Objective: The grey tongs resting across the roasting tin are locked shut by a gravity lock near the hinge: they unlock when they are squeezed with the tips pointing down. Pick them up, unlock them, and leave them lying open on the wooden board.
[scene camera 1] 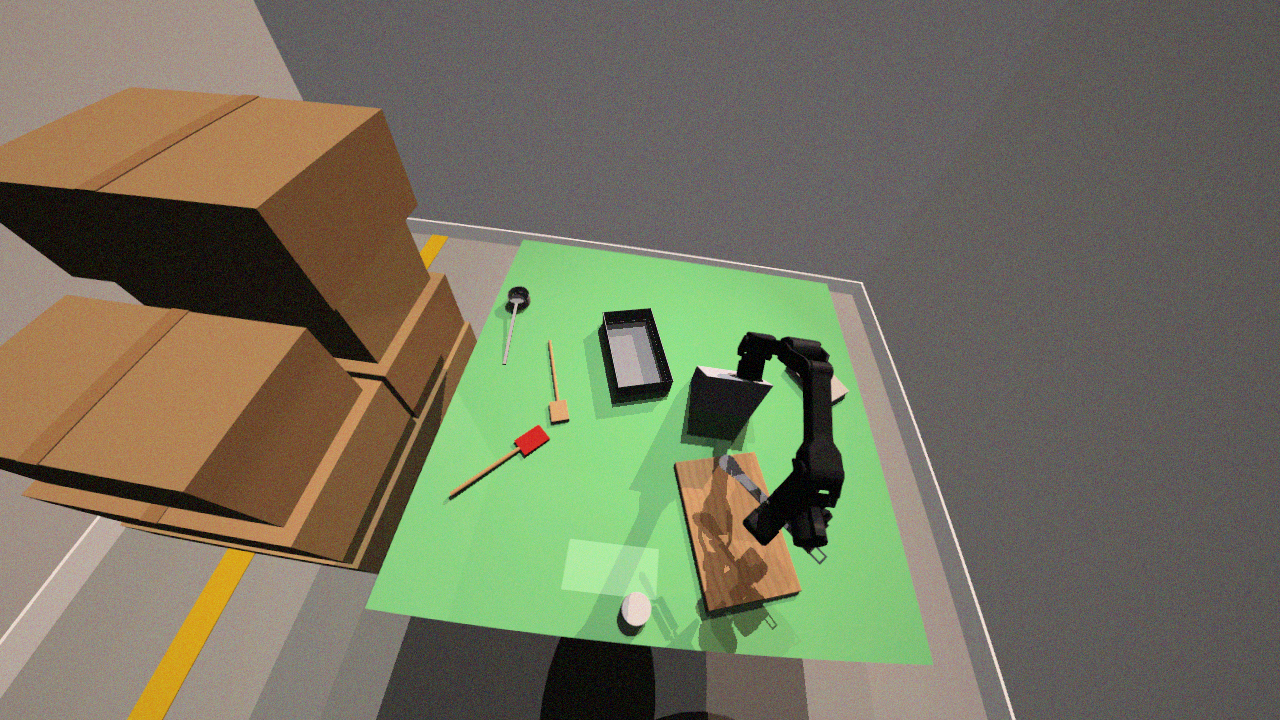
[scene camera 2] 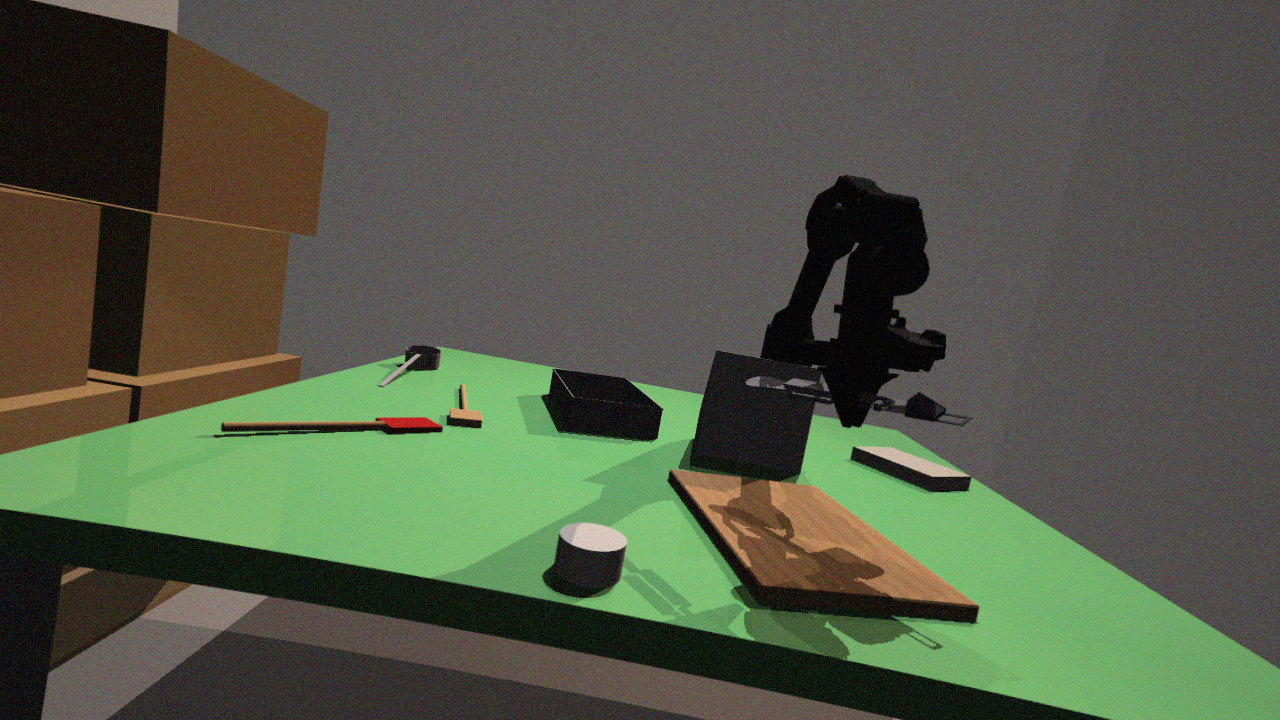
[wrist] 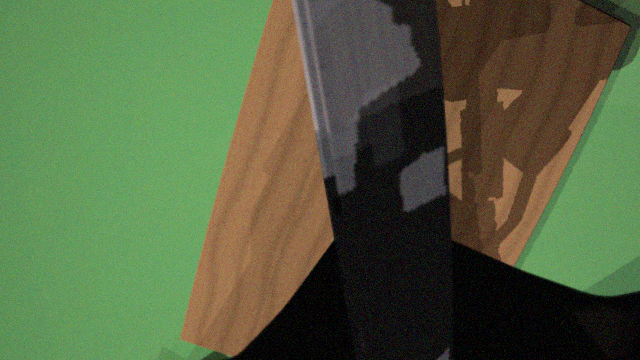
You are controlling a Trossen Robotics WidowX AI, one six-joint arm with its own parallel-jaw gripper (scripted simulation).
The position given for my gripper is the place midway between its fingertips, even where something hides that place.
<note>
In view: my gripper [scene camera 2: 851, 427], a flat block [scene camera 2: 919, 471], a red spatula [scene camera 1: 535, 437] and a wooden board [scene camera 2: 790, 543].
My gripper shows as well in scene camera 1 [scene camera 1: 770, 516] and in the wrist view [wrist: 377, 244]. The wooden board shows as well in scene camera 1 [scene camera 1: 734, 569] and in the wrist view [wrist: 519, 90]. The wrist view does not show the flat block: it is out of frame. The wrist view misses the red spatula: it is out of frame.
</note>
